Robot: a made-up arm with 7 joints. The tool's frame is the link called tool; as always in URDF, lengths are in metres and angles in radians. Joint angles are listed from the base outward.
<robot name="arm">
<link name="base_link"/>
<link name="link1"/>
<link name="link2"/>
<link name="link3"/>
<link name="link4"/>
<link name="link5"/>
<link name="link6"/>
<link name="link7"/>
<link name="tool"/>
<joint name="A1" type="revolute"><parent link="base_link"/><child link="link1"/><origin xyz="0.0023 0.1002 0.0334"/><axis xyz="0 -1 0"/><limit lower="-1.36" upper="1.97"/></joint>
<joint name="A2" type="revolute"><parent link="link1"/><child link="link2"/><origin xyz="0.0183 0.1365 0.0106"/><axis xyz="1 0 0"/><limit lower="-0.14" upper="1.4"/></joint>
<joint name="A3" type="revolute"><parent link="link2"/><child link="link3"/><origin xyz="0.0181 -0.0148 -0.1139"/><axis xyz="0 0 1"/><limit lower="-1" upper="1.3"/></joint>
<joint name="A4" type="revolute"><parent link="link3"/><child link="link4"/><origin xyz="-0.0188 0.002 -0.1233"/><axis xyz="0 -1 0"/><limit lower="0.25" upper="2.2"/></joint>
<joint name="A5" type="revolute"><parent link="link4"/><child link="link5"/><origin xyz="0.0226 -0.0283 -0.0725"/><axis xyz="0 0 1"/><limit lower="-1.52" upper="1.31"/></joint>
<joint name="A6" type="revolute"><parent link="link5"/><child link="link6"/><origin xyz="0.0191 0.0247 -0.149"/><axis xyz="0 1 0"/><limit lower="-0.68" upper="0.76"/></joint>
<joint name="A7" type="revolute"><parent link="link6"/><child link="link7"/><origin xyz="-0.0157 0.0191 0.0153"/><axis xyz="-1 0 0"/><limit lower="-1.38" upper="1.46"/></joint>
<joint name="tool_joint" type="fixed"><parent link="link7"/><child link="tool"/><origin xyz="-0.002 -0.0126 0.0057"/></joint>
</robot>
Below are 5 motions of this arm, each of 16 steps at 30 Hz.
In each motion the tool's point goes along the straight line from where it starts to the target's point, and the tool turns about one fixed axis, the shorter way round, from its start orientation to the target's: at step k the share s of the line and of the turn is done. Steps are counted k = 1, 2, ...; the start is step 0. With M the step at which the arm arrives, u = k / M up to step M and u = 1 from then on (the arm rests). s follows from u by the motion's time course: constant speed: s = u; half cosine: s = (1 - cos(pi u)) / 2; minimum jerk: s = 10 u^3 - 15 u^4 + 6 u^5.
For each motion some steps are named. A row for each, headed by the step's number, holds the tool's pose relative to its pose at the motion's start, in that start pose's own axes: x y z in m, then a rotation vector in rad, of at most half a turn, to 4 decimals.
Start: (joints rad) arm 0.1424 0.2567 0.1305 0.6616 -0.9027 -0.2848 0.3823
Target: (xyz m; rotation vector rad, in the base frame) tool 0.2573 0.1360 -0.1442 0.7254 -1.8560 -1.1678
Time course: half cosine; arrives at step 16
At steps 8, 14, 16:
8: 0.1176 -0.0092 0.0283 0.4248 -0.3948 -0.2229
14: 0.2262 -0.0177 0.0544 0.8173 -0.7596 -0.4288
16: 0.2351 -0.0184 0.0565 0.8497 -0.7897 -0.4458

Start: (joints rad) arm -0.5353 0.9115 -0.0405 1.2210 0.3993 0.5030 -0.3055
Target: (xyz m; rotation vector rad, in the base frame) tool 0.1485 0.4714 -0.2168 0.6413 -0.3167 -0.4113
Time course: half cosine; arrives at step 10
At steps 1, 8, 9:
1: 0.0012 0.0006 -0.0006 -0.0038 -0.0036 -0.0033
8: 0.0431 0.0226 -0.0210 -0.1392 -0.1322 -0.1234
9: 0.0464 0.0243 -0.0226 -0.1501 -0.1426 -0.1331

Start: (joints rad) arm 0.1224 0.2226 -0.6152 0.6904 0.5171 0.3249 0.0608
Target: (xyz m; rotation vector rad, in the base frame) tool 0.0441 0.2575 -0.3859 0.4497 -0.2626 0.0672
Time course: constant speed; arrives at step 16
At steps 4, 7, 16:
4: -0.0380 -0.0024 -0.0025 0.1626 0.0327 0.0388
7: -0.0665 -0.0042 -0.0044 0.2846 0.0572 0.0680
16: -0.1521 -0.0095 -0.0100 0.6506 0.1308 0.1554

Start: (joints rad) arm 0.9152 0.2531 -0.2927 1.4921 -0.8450 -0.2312 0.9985
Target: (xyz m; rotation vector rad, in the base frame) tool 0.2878 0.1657 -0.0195 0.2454 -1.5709 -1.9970
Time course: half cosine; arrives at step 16
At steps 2, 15, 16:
2: 0.0019 -0.0033 -0.0022 -0.0032 -0.0141 0.0045
15: 0.0505 -0.0857 -0.0575 -0.0831 -0.3658 0.1163
16: 0.0510 -0.0865 -0.0580 -0.0839 -0.3693 0.1174

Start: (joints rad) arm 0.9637 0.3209 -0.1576 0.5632 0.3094 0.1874 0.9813
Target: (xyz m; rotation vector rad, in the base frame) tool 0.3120 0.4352 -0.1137 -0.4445 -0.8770 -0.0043
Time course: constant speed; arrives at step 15
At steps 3, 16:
3: -0.0120 0.0054 0.0205 0.0895 0.0664 0.0778
16: -0.0599 0.0272 0.1025 0.4475 0.3320 0.3888

